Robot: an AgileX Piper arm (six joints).
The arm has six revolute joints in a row. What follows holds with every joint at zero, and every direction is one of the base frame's. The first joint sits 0.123 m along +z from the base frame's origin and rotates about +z. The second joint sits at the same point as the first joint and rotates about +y. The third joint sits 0.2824 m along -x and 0.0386 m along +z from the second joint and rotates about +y. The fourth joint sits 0.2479 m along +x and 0.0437 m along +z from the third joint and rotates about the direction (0.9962, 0, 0.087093). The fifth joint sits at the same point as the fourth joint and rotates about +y. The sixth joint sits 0.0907 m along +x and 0.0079 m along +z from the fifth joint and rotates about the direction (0.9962, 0, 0.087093). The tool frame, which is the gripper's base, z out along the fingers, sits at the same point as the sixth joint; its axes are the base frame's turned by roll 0, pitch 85 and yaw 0 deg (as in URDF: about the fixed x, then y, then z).
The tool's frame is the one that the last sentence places.
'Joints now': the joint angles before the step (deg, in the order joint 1, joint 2, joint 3, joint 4, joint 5, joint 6). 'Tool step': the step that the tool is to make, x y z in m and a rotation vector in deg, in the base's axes. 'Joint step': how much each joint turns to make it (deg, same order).
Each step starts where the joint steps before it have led.
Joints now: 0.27 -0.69 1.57 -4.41 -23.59 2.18
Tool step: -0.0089 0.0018 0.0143 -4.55 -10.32 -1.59
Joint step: -0.04 -0.02 -0.20 -0.92 -9.94 -4.30
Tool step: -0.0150 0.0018 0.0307 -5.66 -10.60 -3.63
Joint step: 0.10 -0.04 -4.41 -1.13 -5.78 -6.17
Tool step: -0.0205 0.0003 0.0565 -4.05 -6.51 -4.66
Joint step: -0.05 1.76 -11.83 -1.08 3.98 -5.01
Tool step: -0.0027 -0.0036 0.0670 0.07 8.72 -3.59
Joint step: -0.22 7.57 -17.79 0.00 19.19 -1.43
